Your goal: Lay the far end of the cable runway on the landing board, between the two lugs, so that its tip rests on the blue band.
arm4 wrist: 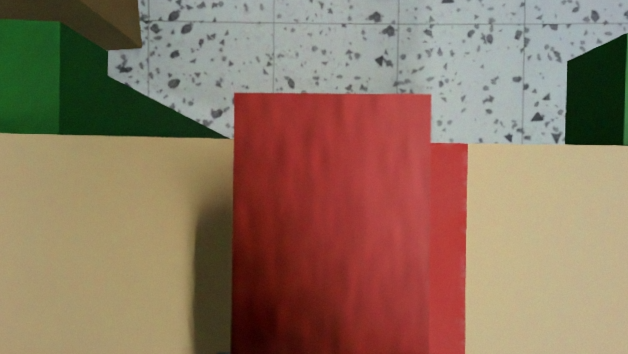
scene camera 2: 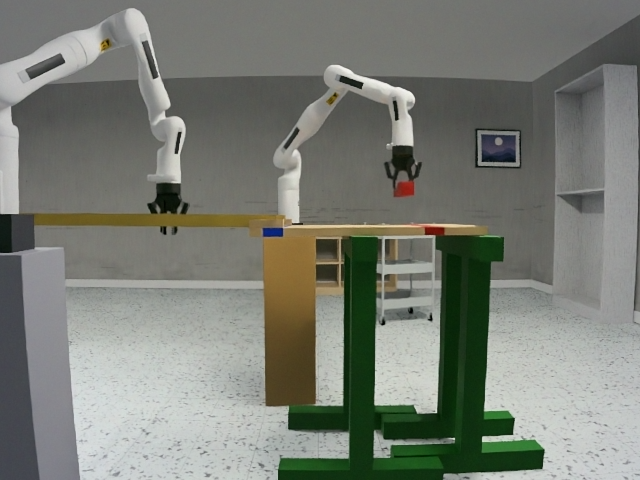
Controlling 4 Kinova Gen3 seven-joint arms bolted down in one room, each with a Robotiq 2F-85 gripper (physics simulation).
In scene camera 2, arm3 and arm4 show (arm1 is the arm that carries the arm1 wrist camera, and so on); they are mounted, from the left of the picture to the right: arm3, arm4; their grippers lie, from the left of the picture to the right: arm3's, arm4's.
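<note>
The yellow cable runway (scene camera 2: 155, 220) spans level from the left to the landing board (scene camera 2: 336, 230) (arm4 wrist: 550, 225). Its far end is at the board's left end, above the blue band (scene camera 2: 272, 231), behind the near lug; the tip's contact is hidden. Arm3's gripper (scene camera 2: 168, 230) is at the runway, closed on its rail, its fingertips showing below; the near rail partly hides it. Arm4's gripper (scene camera 2: 403, 181) is shut on a red block (scene camera 2: 404, 189) (arm4 wrist: 330, 220), held well above the board, left of the red band (scene camera 2: 434, 230) (arm4 wrist: 449, 250) in the scene view. Arm1's and arm2's grippers do not show.
Green trestles (scene camera 2: 362, 335) stand under the board's right part, a brown post (scene camera 2: 289, 320) under its left end. A grey pedestal (scene camera 2: 49, 361) with a dark block (scene camera 2: 23, 232) stands at left. A white cart (scene camera 2: 405, 268) and tall shelf (scene camera 2: 619, 196) stand behind.
</note>
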